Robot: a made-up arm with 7 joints.
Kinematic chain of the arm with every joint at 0, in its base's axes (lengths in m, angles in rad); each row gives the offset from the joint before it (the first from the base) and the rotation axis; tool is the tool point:
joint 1: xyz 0 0.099 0 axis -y
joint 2: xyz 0 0.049 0 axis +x
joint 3: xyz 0 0 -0.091 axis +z
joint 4: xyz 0 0 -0.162 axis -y
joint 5: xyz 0 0 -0.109 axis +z
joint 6: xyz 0 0 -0.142 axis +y
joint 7: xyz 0 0 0 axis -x
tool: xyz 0 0 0
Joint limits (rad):
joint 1: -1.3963..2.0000
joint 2: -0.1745..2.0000
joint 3: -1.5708..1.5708
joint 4: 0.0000..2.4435
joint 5: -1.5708..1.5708
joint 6: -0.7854..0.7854
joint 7: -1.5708..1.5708
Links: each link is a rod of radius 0.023 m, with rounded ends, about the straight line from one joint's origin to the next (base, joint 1, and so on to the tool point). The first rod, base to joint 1, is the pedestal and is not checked.
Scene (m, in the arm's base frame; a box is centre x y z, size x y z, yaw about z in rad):
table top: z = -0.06
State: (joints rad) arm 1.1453 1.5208 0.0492 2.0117 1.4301 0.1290 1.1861
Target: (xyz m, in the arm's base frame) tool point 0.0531 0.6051 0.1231
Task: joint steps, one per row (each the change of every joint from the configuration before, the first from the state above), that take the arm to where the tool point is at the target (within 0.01 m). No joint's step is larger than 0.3 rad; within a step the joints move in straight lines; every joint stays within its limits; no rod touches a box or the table.
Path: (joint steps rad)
1: 0.0077 0.0430 -0.1150 -0.2692 0.0000 0.0000 0.0000
2: 0.0077 0.0430 -0.1150 -0.2693 0.0000 0.0000 0.0000
3: 0.0077 0.0431 -0.1151 -0.2692 0.0000 0.0000 0.0000
4: 0.0076 0.0430 -0.1150 -0.2693 0.0000 0.0000 0.0000
5: 0.0077 0.0430 -0.1150 -0.2692 0.0000 0.0000 0.0000

